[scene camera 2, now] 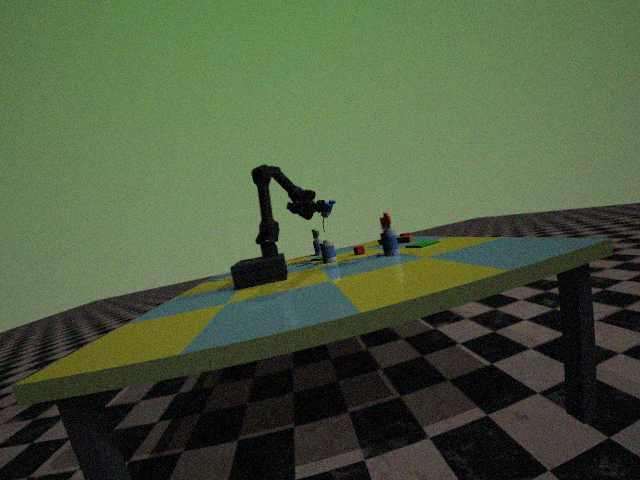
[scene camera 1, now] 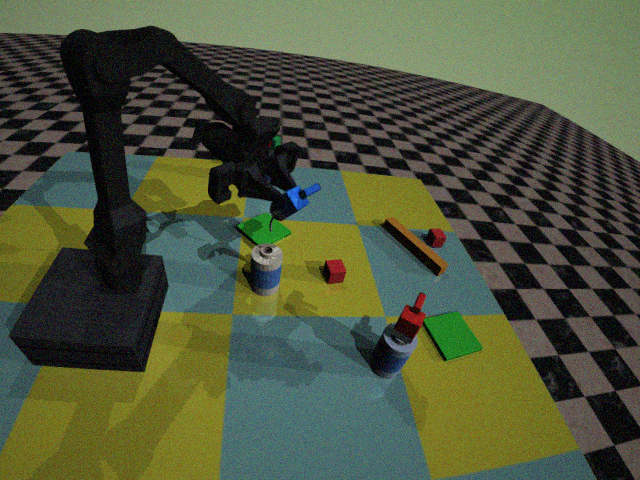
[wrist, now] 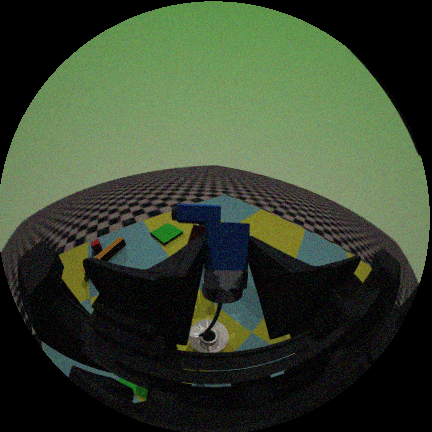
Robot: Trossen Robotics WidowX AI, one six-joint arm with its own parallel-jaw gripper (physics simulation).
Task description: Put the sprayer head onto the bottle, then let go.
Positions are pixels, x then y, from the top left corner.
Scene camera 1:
my gripper: 291,197
blue sprayer head: 295,199, held by my gripper
